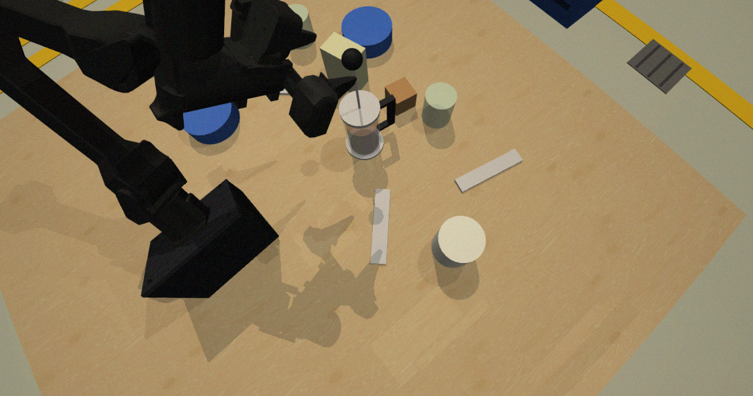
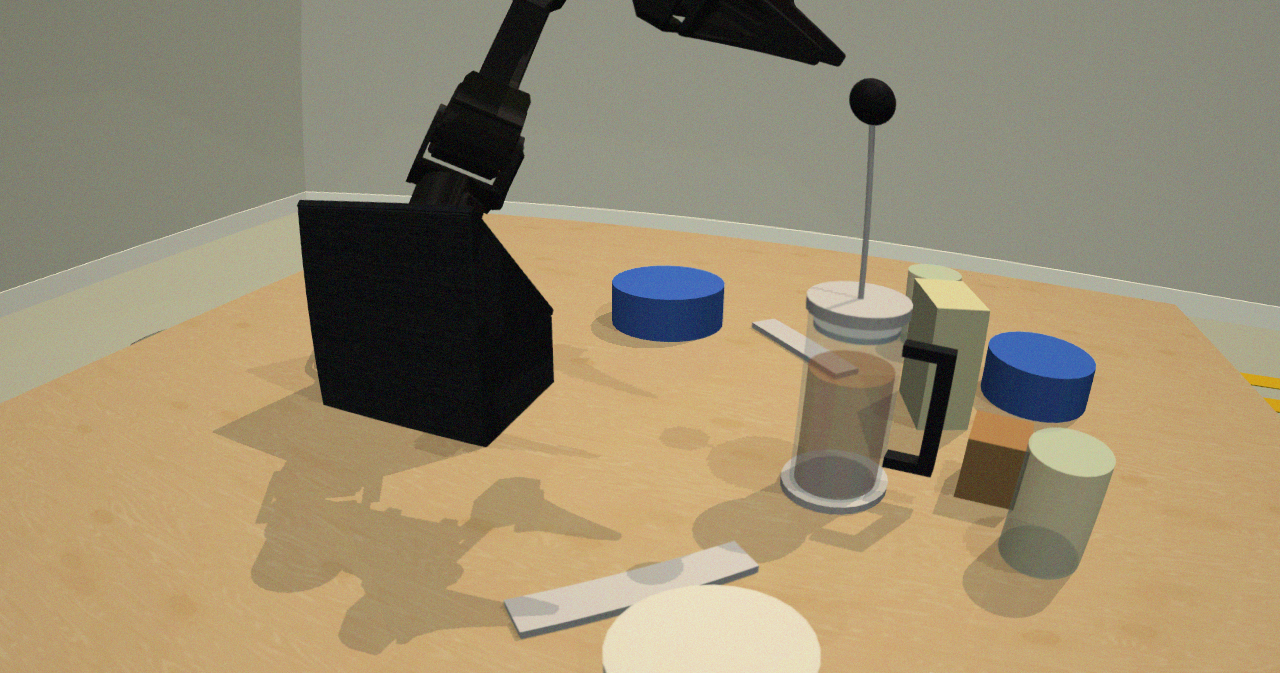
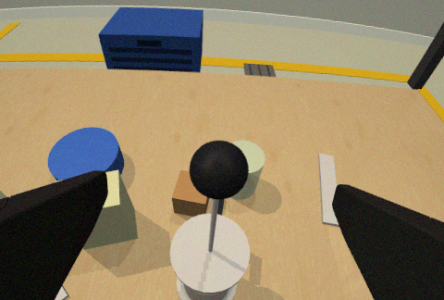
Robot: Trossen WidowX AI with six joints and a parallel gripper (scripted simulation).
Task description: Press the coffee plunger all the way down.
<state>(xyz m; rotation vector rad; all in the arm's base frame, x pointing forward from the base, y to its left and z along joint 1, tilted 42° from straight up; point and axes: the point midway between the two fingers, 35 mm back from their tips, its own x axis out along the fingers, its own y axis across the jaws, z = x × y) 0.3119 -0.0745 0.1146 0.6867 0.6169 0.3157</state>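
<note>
Right now my gripper tip is 40 mm short of the coffee press and 160 mm above it. The rest, counted from my gripper tip: brown cube (150 mm ahead, 40 mm to the left, 270 mm below); pale yellow block (80 mm ahead, 160 mm to the left, 240 mm below); cream cylinder (40 mm ahead, 280 mm to the right, 250 mm below).
</note>
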